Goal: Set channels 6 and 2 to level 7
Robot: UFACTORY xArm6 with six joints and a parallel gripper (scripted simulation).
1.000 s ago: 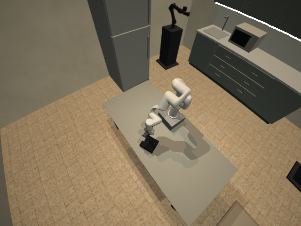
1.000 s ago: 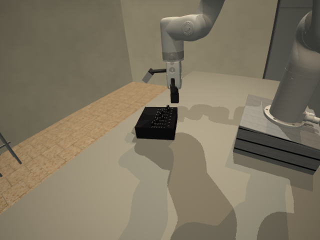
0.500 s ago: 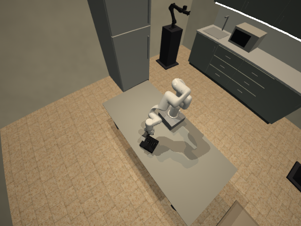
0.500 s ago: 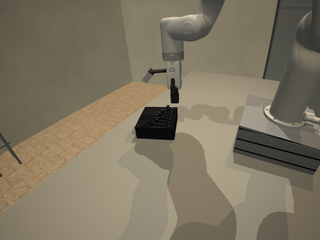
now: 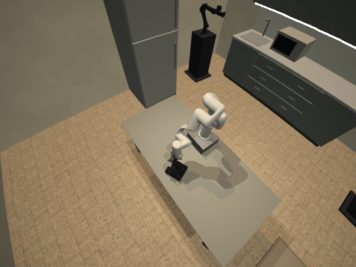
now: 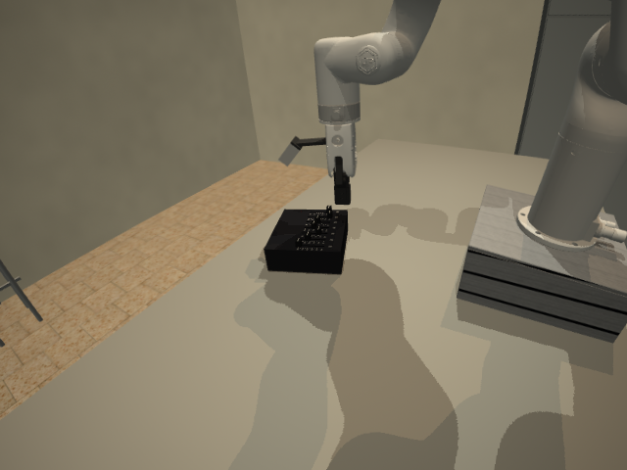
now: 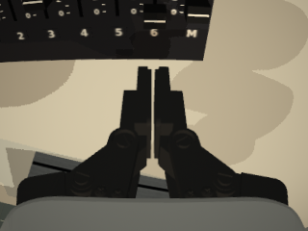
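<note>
My hand is 30 mm short of the channel 6 fader cap, 10 mm to the right of it and 40 mm above it. Round my hand: channel 1 fader cap 20 mm ahead, 130 mm to the left, 40 mm below; channel 2 fader cap 20 mm ahead, 100 mm to the left, 40 mm below.
</note>
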